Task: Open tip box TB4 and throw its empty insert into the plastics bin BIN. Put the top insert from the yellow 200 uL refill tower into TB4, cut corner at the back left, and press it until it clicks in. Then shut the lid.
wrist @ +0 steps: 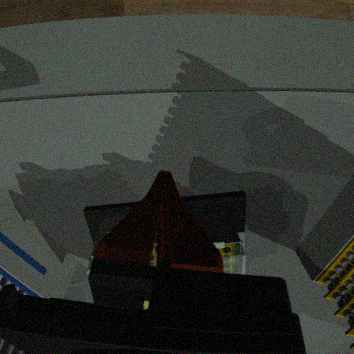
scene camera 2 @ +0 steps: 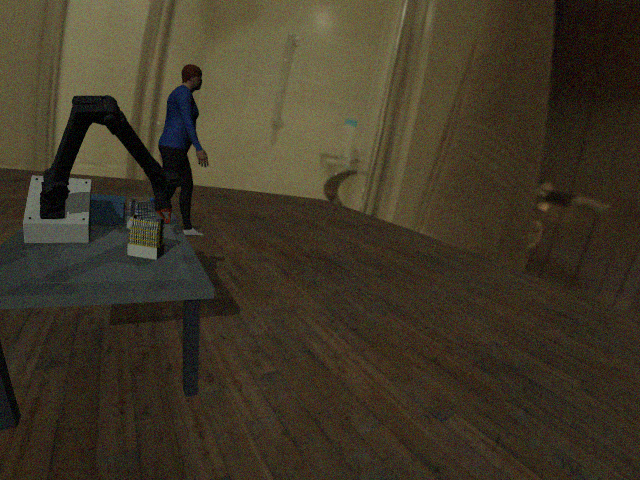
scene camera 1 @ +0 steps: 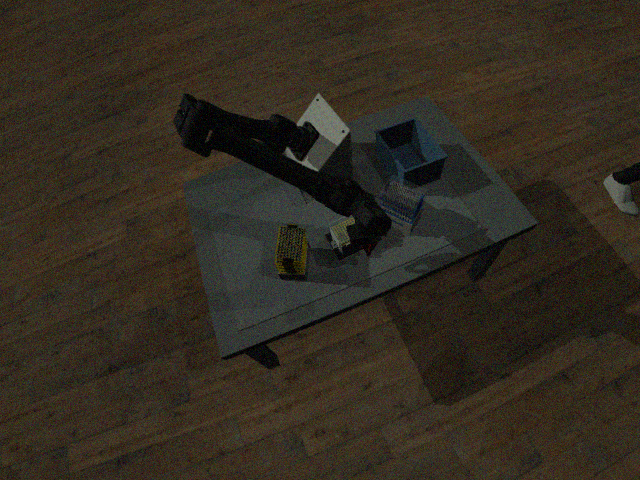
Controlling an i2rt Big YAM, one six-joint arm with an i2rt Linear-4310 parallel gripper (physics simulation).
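Tip box TB4 [scene camera 1: 341, 231] stands near the middle of the table, with its yellow insert [wrist: 230, 251] showing in the wrist view just past my fingers. Its dark lid [wrist: 218, 211] stands up behind the insert. My gripper [scene camera 1: 371, 244] [scene camera 2: 165, 214] [wrist: 163, 177] is shut with its red fingers pressed together, low over the box; I see nothing between them. The yellow 200 uL refill tower [scene camera 1: 290, 250] [wrist: 338, 272] stands to the left of TB4. The blue plastics bin BIN [scene camera 1: 433, 162] is open at the back right of the table.
A blue-striped refill tower [scene camera 1: 404, 202] [wrist: 21, 253] stands between TB4 and the bin. A white box [scene camera 1: 324, 120] stands at the back by the arm's base. A person in a blue top [scene camera 2: 180, 138] walks beyond the grey table [scene camera 1: 237, 286].
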